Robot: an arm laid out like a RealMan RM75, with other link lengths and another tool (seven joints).
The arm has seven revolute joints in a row. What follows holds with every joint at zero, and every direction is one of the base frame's. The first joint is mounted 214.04 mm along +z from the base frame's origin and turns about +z. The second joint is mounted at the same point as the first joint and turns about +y. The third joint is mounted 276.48 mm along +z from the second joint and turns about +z. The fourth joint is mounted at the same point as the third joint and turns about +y. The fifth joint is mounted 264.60 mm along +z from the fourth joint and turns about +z. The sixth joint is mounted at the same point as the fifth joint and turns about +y. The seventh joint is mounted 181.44 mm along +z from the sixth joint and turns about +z. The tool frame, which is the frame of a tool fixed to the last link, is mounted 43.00 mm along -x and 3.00 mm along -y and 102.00 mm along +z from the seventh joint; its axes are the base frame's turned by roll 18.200, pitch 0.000 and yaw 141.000 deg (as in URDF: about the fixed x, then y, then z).
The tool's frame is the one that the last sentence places.
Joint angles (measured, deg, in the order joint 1, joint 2, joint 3, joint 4, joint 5, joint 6, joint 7), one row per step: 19.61, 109.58, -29.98, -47.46, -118.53, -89.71, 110.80; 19.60, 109.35, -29.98, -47.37, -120.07, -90.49, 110.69; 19.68, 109.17, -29.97, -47.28, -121.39, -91.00, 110.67; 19.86, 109.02, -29.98, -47.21, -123.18, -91.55, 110.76; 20.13, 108.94, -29.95, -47.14, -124.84, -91.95, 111.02; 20.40, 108.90, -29.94, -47.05, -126.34, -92.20, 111.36; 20.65, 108.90, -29.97, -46.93, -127.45, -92.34, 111.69; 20.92, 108.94, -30.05, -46.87, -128.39, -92.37, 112.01; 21.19, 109.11, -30.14, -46.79, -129.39, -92.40, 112.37; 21.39, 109.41, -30.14, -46.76, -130.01, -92.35, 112.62
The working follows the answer.
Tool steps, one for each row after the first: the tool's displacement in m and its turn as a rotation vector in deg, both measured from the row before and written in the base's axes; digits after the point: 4 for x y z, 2 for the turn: 0.0037, -0.0055, -0.0044, -1.56, -0.79, -0.18; 0.0031, -0.0038, -0.0035, -1.24, -0.68, -0.22; 0.0038, -0.0044, -0.0049, -1.61, -0.88, -0.37; 0.0032, -0.0032, -0.0044, -1.41, -0.71, -0.47; 0.0031, -0.0026, -0.0041, -1.23, -0.61, -0.54; 0.0021, -0.0017, -0.0035, -0.94, -0.39, -0.45; 0.0014, -0.0008, -0.0031, -0.77, -0.38, -0.36; 0.0012, -0.0012, -0.0045, -0.87, -0.27, -0.42; 0.0001, -0.0005, -0.0041, -0.50, -0.02, -0.28
Tool pose at each row, in the base's axes (x y z in m, rotation vector in deg; rounded; the steps above come from the unrounded poses): 0.3768, 0.4552, 0.0212, -27.19, -158.80, -24.32; 0.3805, 0.4496, 0.0168, -27.74, -160.06, -22.49; 0.3835, 0.4458, 0.0133, -28.29, -161.09, -21.06; 0.3874, 0.4414, 0.0085, -29.12, -162.38, -19.20; 0.3906, 0.4382, 0.0040, -30.06, -163.42, -17.55; 0.3937, 0.4356, -0.0001, -31.07, -164.27, -16.13; 0.3957, 0.4340, -0.0036, -31.91, -164.83, -15.00; 0.3971, 0.4332, -0.0067, -32.58, -165.34, -14.09; 0.3983, 0.4320, -0.0113, -33.35, -165.75, -13.00; 0.3984, 0.4315, -0.0154, -33.85, -165.84, -12.32

